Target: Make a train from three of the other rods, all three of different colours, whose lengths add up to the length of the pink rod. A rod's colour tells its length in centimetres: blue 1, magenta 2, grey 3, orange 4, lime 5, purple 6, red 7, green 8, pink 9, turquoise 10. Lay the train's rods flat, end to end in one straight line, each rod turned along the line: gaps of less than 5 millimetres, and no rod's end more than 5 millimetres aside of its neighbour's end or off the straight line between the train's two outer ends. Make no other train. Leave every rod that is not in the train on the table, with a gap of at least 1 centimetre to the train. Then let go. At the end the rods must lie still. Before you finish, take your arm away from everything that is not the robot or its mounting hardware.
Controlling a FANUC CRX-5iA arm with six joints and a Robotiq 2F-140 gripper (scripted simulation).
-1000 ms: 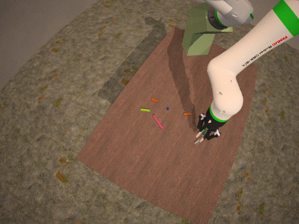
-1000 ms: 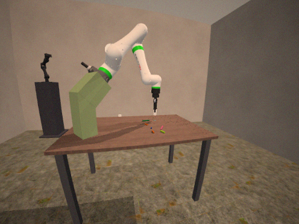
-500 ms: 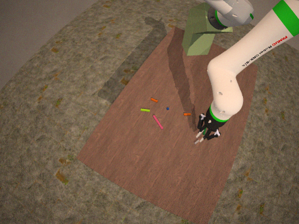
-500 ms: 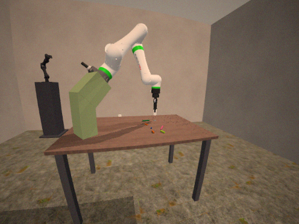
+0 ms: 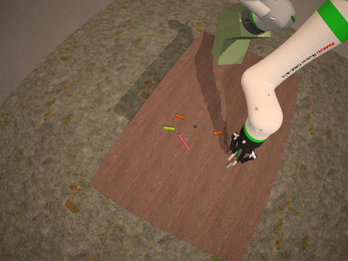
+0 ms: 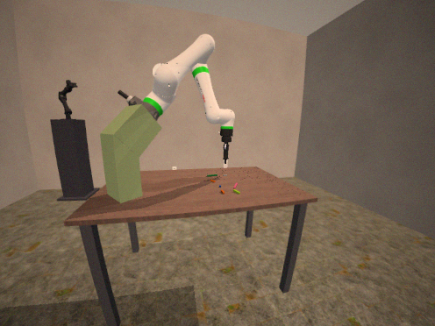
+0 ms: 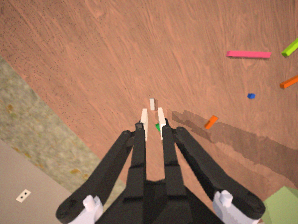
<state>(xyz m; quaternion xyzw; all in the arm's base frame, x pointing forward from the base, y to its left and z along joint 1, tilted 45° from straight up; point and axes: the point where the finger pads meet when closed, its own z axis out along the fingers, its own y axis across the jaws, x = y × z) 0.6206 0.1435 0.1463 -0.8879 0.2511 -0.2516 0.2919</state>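
Now: the grey rod 100 mm below my hand. The rest, counted from my hand: blue rod 230 mm to the right, 100 mm below, 90 mm behind; then green rod 100 mm below, 100 mm behind, 10 mm to the left; then pink rod 240 mm to the right, 100 mm below, 10 mm ahead.
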